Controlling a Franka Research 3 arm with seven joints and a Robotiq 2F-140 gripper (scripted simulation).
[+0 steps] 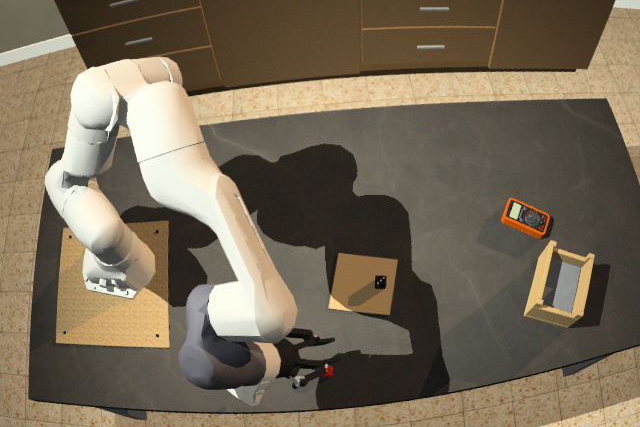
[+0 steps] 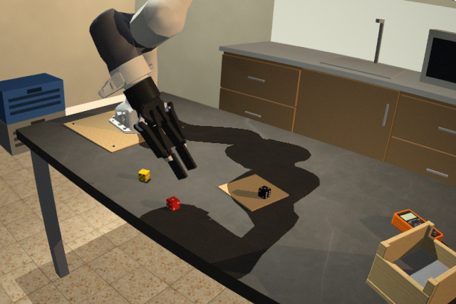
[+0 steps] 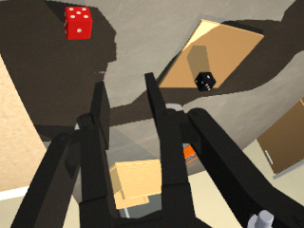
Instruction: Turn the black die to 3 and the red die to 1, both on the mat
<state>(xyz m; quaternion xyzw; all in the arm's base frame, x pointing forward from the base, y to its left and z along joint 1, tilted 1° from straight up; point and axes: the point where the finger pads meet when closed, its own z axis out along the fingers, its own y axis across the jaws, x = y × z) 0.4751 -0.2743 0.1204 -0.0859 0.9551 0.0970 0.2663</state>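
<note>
Now: the red die 110 mm below my hand and 30 mm to the right of it. Round my hand: black die 180 mm to the left, 140 mm ahead, 110 mm below; yellow die 170 mm behind, 110 mm below, 20 mm to the left; tan mat 180 mm to the left, 120 mm below, 100 mm ahead.
</note>
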